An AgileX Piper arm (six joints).
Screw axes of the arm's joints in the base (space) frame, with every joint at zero. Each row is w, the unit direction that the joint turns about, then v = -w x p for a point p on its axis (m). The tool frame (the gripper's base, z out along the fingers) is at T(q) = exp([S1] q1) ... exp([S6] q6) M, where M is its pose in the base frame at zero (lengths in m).
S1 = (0, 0, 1, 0, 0, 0)
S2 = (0, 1, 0, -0.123, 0, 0)
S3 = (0, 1, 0, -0.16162, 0, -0.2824)
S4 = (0.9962, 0, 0.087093, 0, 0.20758, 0)
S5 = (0, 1, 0, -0.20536, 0, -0.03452)
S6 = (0.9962, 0, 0.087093, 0, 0.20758, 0)
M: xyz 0.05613 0 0.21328 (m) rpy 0 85.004 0 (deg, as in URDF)
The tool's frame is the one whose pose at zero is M.
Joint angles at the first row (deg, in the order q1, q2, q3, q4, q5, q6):
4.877, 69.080, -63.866, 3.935, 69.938, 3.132
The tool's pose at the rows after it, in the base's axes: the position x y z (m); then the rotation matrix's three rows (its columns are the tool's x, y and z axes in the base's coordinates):
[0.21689 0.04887 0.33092], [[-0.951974 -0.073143 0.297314], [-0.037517 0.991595 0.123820], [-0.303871 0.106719 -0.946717]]
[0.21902 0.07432 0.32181], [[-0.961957 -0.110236 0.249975], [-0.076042 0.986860 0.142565], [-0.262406 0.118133 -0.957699]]
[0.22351 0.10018 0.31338], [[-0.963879 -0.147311 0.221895], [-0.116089 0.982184 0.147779], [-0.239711 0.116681 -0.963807]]
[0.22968 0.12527 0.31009], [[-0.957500 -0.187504 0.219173], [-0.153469 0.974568 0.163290], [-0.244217 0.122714 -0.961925]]
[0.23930 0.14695 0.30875], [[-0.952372 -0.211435 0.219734], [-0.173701 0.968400 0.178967], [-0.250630 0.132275 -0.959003]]
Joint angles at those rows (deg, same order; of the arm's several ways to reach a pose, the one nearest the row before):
11.204, 70.526, -63.923, 3.886, 69.994, 7.207
17.357, 72.920, -63.976, 3.759, 69.733, 11.101
23.103, 76.049, -64.836, 3.008, 68.597, 14.670
27.764, 79.300, -67.008, 2.639, 67.046, 17.060
30.787, 82.989, -70.252, 2.590, 65.984, 18.733

